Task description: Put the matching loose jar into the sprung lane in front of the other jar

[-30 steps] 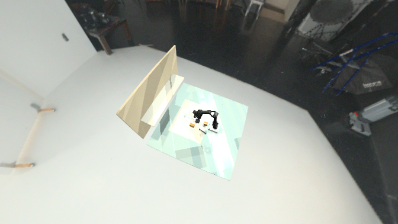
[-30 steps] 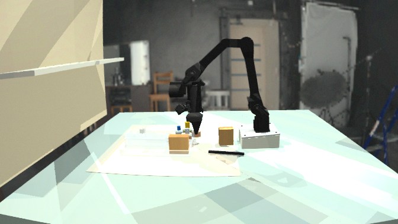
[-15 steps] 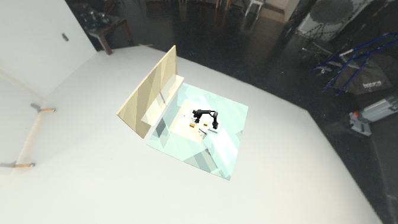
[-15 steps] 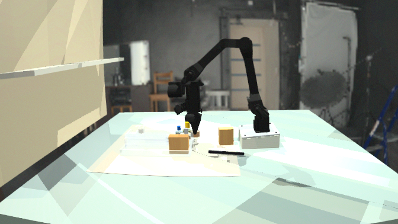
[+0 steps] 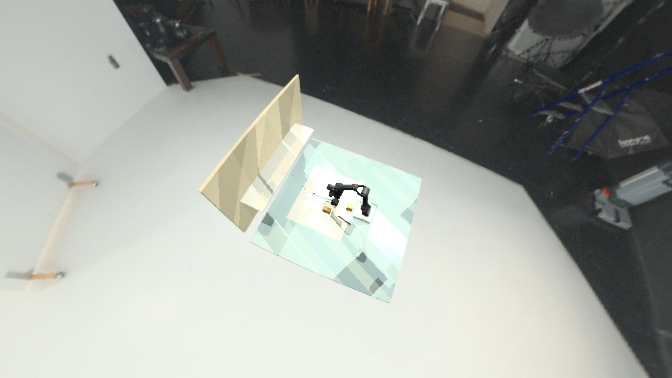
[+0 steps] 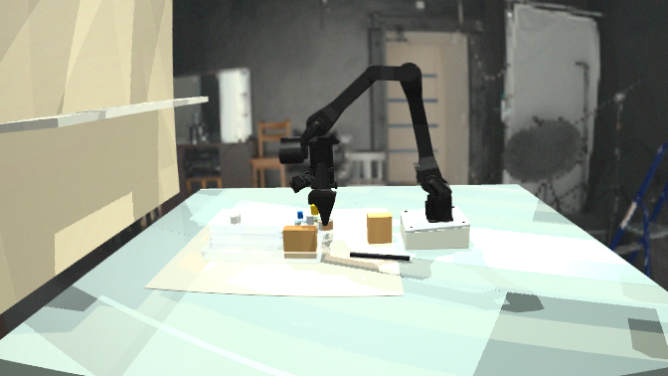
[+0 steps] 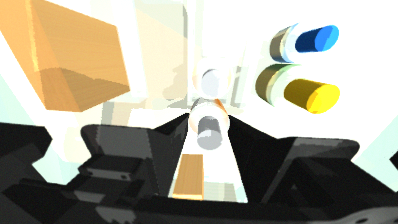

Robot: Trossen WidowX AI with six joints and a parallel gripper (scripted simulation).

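Right now the clear-walled pusher lane is 170 mm ahead of my gripper tip, 40 mm to the left of it and 30 mm below it. From my gripper tip the other things lie so: black pen: 140 mm behind, 130 mm to the left, 40 mm below.
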